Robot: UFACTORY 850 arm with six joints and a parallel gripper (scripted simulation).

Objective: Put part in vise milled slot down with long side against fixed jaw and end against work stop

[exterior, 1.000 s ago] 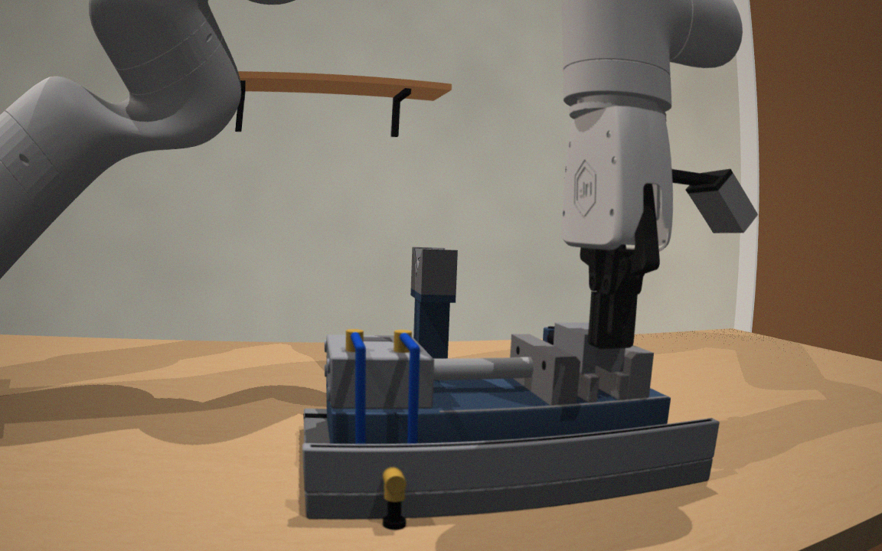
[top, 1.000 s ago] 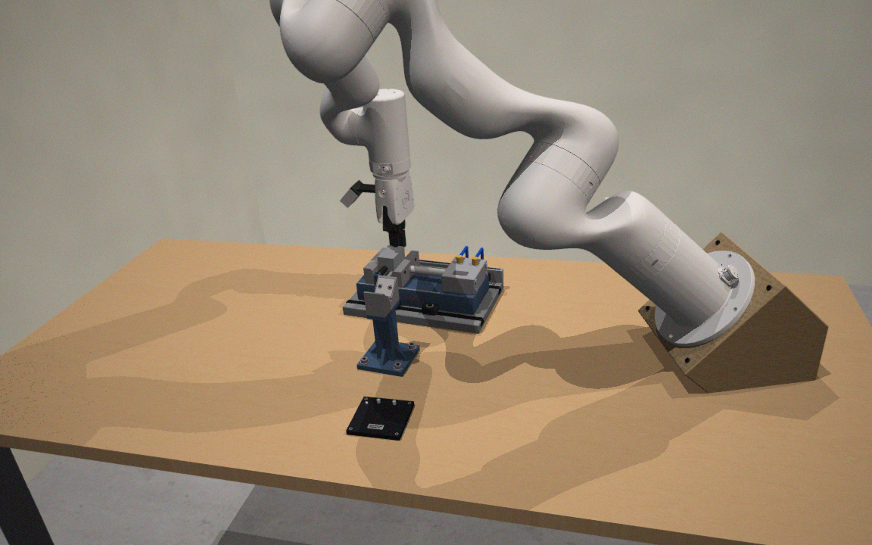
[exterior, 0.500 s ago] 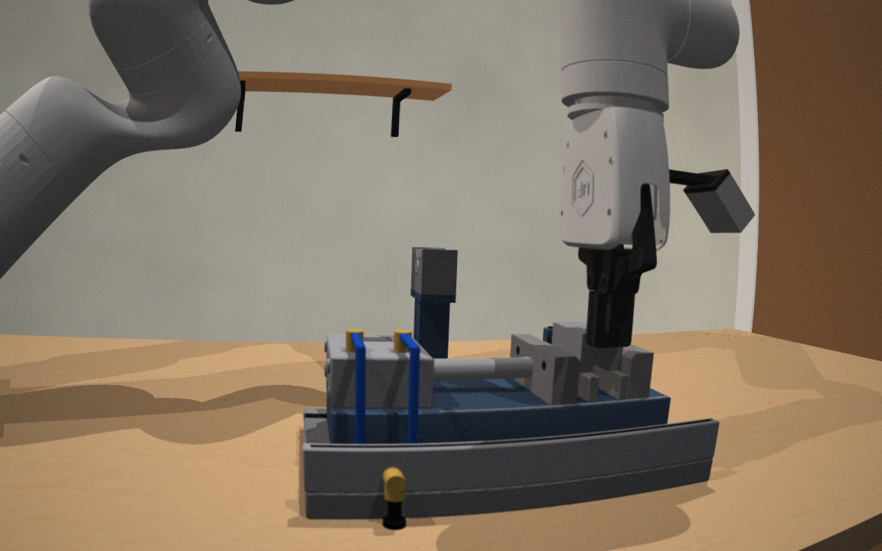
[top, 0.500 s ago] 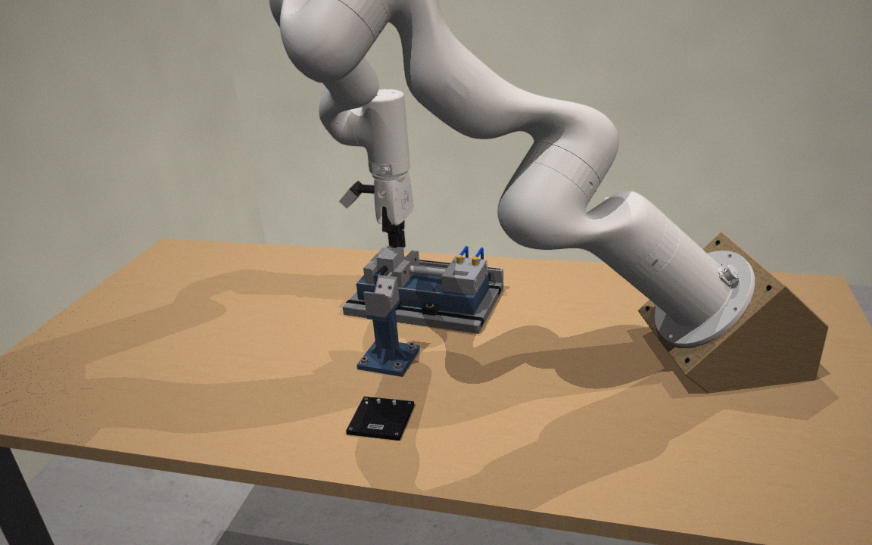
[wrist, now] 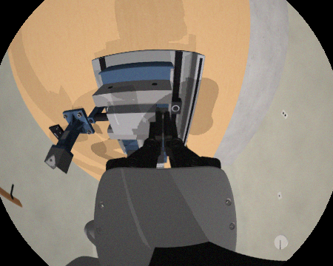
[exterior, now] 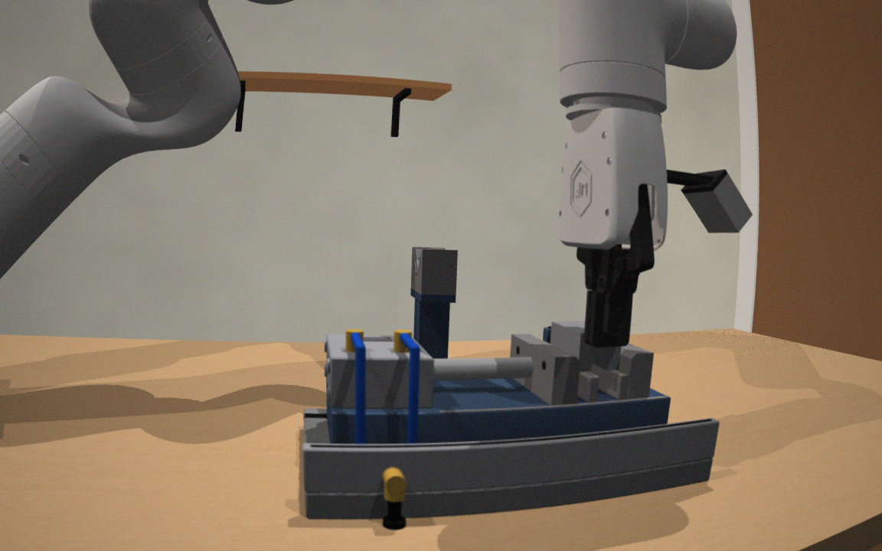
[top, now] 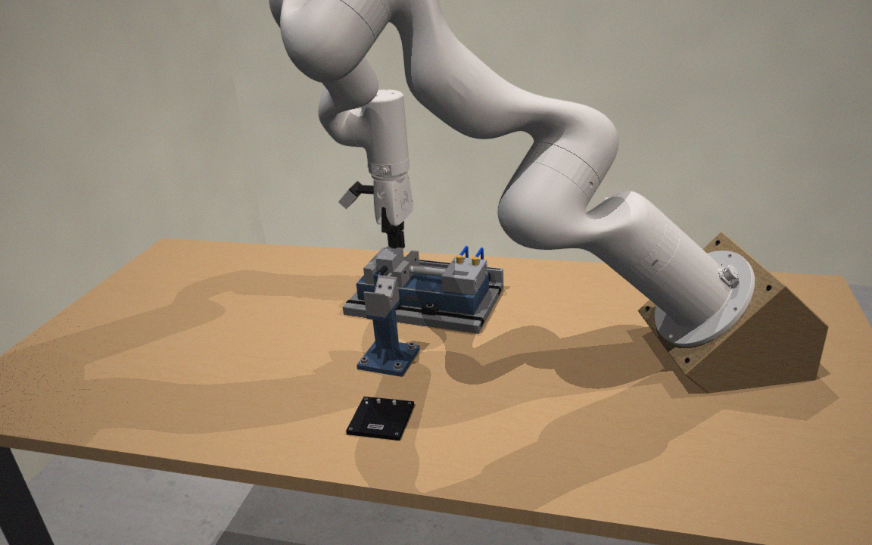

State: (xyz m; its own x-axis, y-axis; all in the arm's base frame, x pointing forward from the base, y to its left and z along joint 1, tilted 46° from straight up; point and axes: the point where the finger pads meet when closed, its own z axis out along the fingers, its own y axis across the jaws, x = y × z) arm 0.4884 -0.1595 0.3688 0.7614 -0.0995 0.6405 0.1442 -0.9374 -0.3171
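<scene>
My gripper is now 1 cm past the part, 4 cm to the right of it and 3 cm above it. The rest, counted from my hand: moving jaw 4 cm behind, 3 cm to the left, 4 cm below; then work stop 2 cm behind, 9 cm to the left, 3 cm below; then fixed jaw 2 cm ahead, 5 cm to the left, 4 cm below.
</scene>
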